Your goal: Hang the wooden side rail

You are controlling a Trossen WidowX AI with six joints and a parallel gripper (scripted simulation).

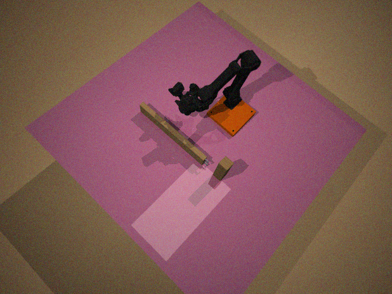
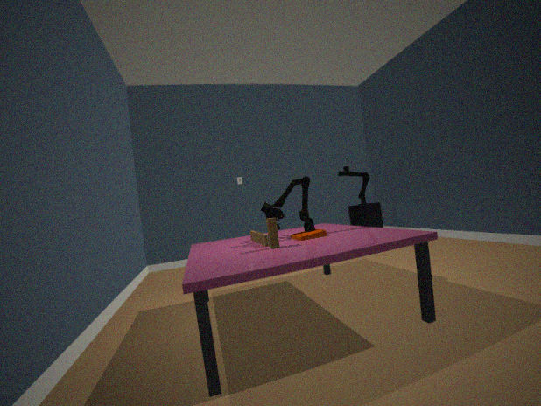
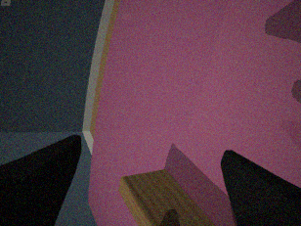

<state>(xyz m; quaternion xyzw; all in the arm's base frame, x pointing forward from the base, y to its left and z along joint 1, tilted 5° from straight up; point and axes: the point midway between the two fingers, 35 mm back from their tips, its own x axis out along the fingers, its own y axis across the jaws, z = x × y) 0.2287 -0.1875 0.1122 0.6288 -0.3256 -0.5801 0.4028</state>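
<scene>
The headboard post is 90 mm ahead of my gripper tip, 450 mm to the left of it and 30 mm below it.
</scene>
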